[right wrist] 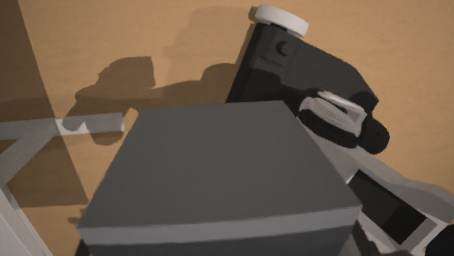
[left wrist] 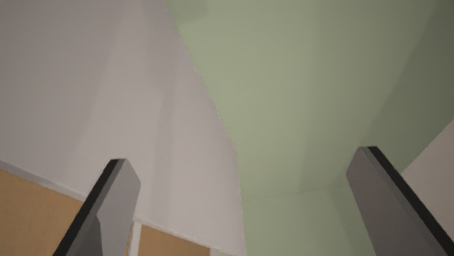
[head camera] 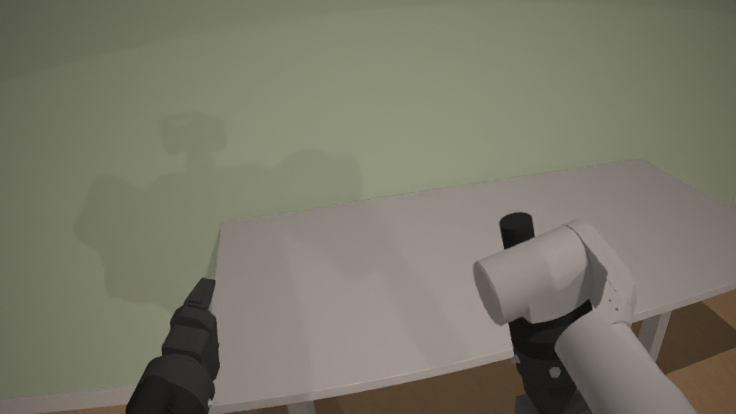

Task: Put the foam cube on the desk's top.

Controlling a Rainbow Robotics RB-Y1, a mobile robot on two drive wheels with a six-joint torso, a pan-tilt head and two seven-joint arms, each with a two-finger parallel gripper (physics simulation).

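Frame: origin at the robot's base, x ahead, y left, z up, level; metres.
Seen in the pictures: left gripper, fingertip midpoint: [left wrist: 241, 166] [head camera: 210, 311]; right gripper, fingertip midpoint: [right wrist: 217, 156].
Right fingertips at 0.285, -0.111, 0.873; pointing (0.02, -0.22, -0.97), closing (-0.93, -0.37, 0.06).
Note:
Pixels of each thing's middle, then the offset from my right fingertips to it, as dx, dy, dz. "pt": a spot on its surface instead. Level surfaces: height alone.
- foam cube, body centre: [right wrist: 220, 208] -0.005, +0.016, +0.018
- desk's top, surface height: dz -0.151
- desk leg, surface spot: [head camera: 653, 334] pt +0.937, -0.547, -0.633
- wooden floor, surface height: dz -0.871
The foam cube [right wrist: 215, 165] is a dark grey block and fills the lower middle of the right wrist view. My right gripper [right wrist: 220, 245] is shut on it; its fingers are mostly hidden by the cube. In the head view the right arm hangs at the desk's front edge, and its fingers do not show clearly. The desk's top [head camera: 334, 308] [left wrist: 75, 75] is a pale grey board against the wall. My left gripper [left wrist: 241, 166] is open and empty, near the left end of the desk; its dark body is at the lower left of the head view.
A green wall [head camera: 411, 102] [left wrist: 300, 100] stands behind the desk. A desk leg [head camera: 653, 334] shows under the front edge. In the right wrist view, a desk foot [right wrist: 95, 124] lies on the wooden floor [right wrist: 175, 30] at the left, and the robot's dark lower body [right wrist: 320, 70] is at the upper right.

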